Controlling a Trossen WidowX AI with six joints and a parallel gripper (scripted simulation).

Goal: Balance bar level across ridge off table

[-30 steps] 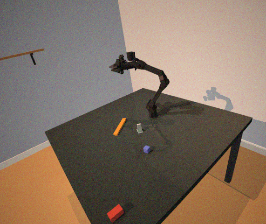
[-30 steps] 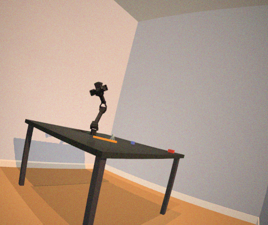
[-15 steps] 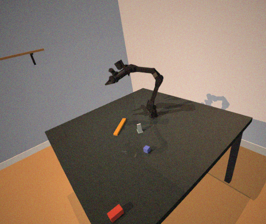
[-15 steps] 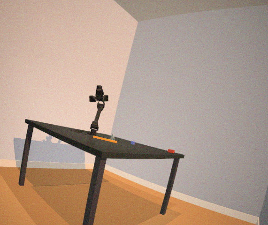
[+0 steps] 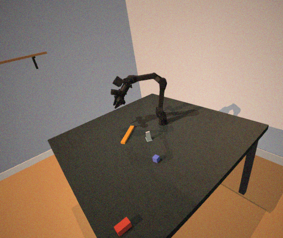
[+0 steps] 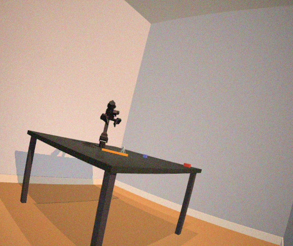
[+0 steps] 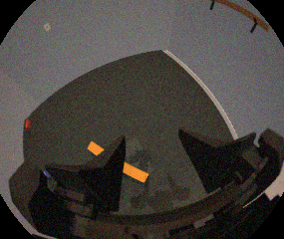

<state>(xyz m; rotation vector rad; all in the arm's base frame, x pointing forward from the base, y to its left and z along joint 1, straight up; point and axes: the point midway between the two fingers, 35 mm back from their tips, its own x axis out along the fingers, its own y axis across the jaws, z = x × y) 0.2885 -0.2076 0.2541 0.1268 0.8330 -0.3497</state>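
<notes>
The orange bar lies 12 cm to the left of my gripper tip and 22 cm below it. From my gripper tip the other things lie so: red block (43 cm ahead, 72 cm to the left, 21 cm below); blue cube (4 cm ahead, 51 cm to the left, 21 cm below).
</notes>
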